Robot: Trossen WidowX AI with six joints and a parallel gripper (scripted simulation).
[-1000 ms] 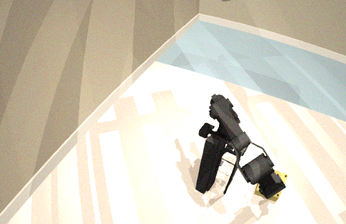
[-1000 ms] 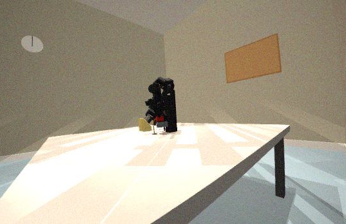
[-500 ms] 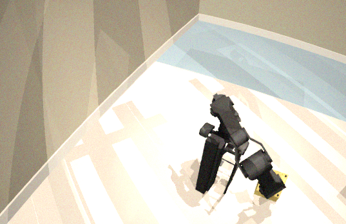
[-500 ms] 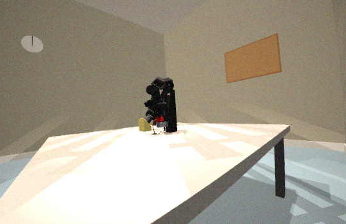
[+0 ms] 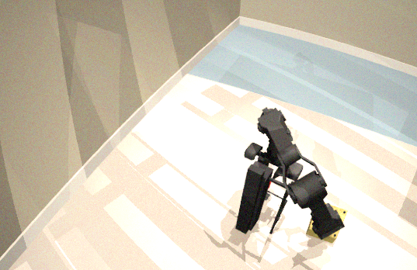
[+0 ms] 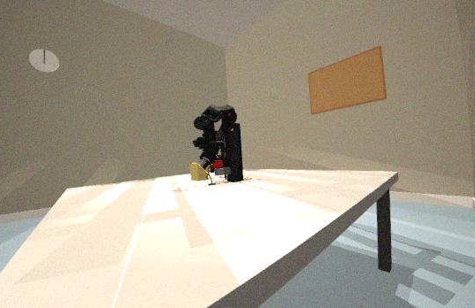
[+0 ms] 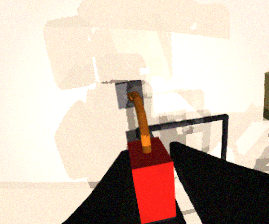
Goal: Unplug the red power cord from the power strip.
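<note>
Now: gripper tip 50 mm to the right of the red plug and 10 mm short of it. From my gripper tip the other things lie so: grey square: 100 mm below, 10 mm to the right.
</note>
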